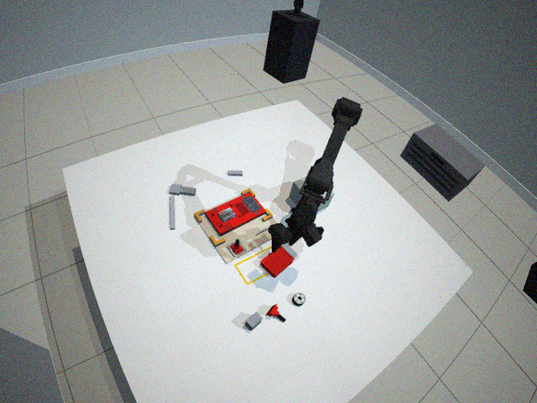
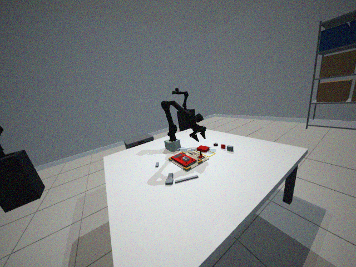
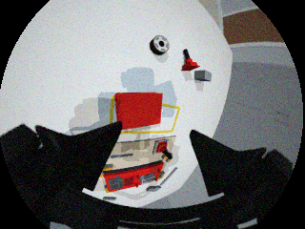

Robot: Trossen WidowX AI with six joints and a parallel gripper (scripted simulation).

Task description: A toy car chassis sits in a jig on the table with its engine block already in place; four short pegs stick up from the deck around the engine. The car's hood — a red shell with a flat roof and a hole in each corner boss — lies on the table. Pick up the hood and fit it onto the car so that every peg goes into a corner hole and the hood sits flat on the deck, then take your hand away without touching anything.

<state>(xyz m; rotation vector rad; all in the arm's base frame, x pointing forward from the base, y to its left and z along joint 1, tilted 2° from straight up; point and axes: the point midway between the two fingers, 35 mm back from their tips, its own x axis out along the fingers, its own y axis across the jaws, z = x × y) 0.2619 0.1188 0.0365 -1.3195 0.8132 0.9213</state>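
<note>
Right now my gripper tip is 80 mm above the red hood. The rest, counted from my gripper tip: grey engine block 40 mm ahead, 240 mm to the right, 70 mm below.
</note>
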